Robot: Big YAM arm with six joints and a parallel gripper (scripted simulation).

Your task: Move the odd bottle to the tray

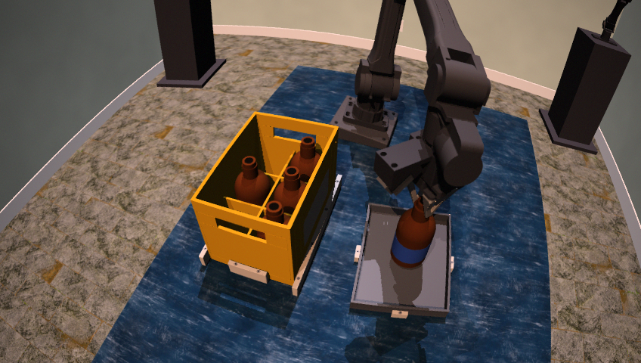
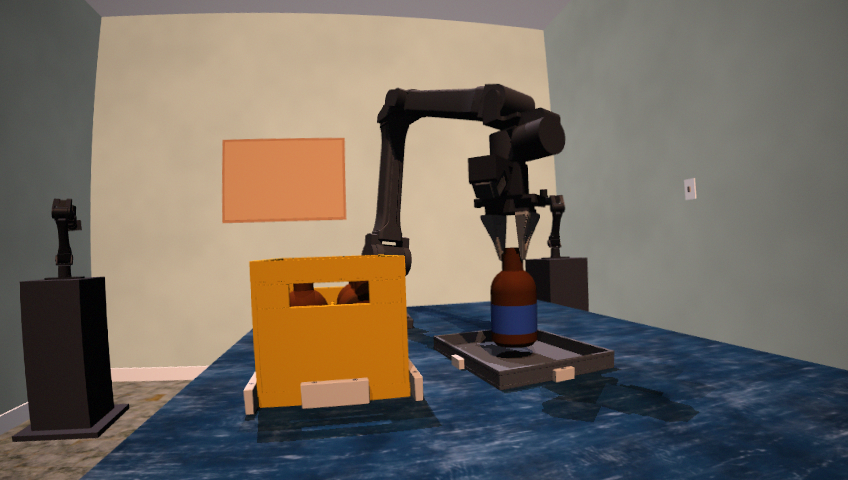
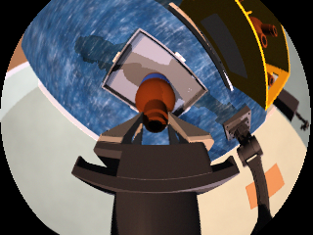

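My gripper is now 160 mm above the dark grey tray. The rest, counted from my hand: orange crate 40 mm behind, 280 mm to the right, 80 mm below.
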